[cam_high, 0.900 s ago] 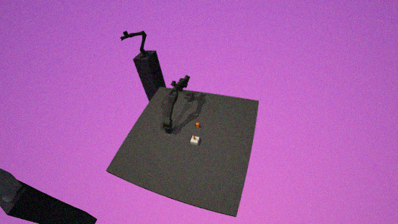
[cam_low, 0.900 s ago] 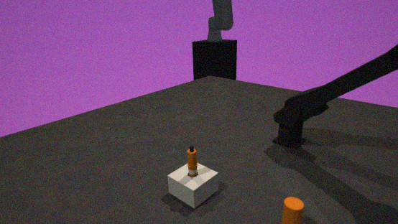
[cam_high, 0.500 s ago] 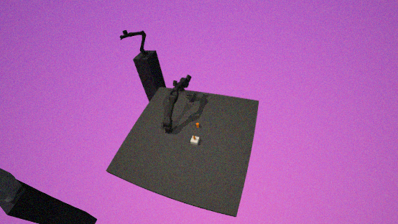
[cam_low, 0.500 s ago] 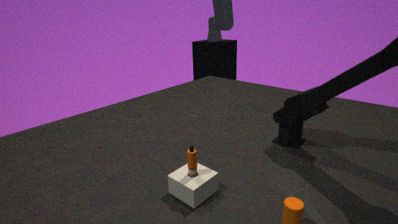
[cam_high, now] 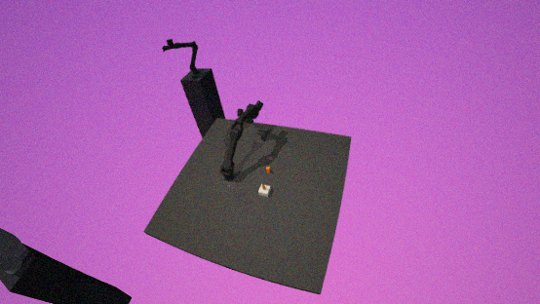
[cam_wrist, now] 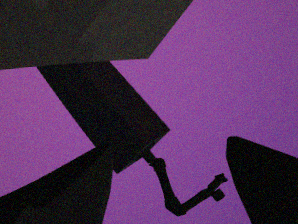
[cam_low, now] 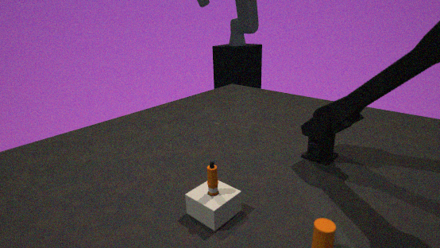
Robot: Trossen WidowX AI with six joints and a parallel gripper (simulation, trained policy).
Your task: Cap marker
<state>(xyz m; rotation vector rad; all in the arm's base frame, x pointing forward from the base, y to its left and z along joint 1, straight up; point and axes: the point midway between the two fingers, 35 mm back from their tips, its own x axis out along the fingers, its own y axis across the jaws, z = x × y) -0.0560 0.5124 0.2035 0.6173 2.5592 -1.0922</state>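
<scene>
My gripper tip is 40 cm to the left of the orange cap, 36 cm short of it and 16 cm above it. Also, from my gripper tip: white holder block (57 cm to the right, 39 cm ahead, 17 cm below).
</scene>
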